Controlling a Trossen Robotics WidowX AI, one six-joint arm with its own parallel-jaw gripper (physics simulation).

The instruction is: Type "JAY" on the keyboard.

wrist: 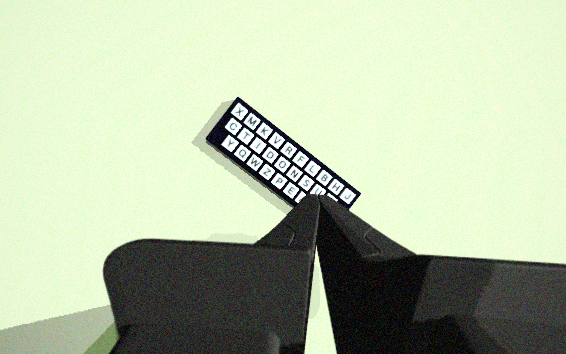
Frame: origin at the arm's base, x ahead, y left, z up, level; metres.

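Seen in the pictures: gripper, fingertip midpoint: (315,204).
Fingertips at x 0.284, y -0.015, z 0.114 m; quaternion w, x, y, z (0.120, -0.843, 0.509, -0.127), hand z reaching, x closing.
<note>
Pixels of each thing's top centre, then the offset from my fingertips to it. "spot": a spot on its surface instead. Level surfaces: height alone.
- dark keyboard, surface spot: (217,133) spot: dx +0.005, dy +0.098, dz -0.233 m
- J key, middle of its top: (347,196) dx +0.018, dy -0.084, dz -0.228 m
- Y key, middle of its top: (230,143) dx +0.002, dy +0.078, dz -0.228 m
- pale green surface, its level: dz -0.245 m
A dark keyboard (217,133) with white letter keys lies slanted across the middle of the wrist view, from upper left to lower right. The J key (347,195) shows at its lower right end, in the same row as X, M and K. The Y key (229,143) shows near its left end. No A key can be made out; several keys at the lower right are partly or fully hidden behind the fingers. My gripper (315,204) is shut and empty. Its tips overlap the keyboard's lower right part in the view, beside the half-covered U key, left of J. Their height above the keys is unclear.
The keyboard stands on a pale green surface (425,100) and casts a grey shadow along its left and lower edges. A larger grey shadow and a darker green patch show at the lower left, beside the gripper's body.
</note>
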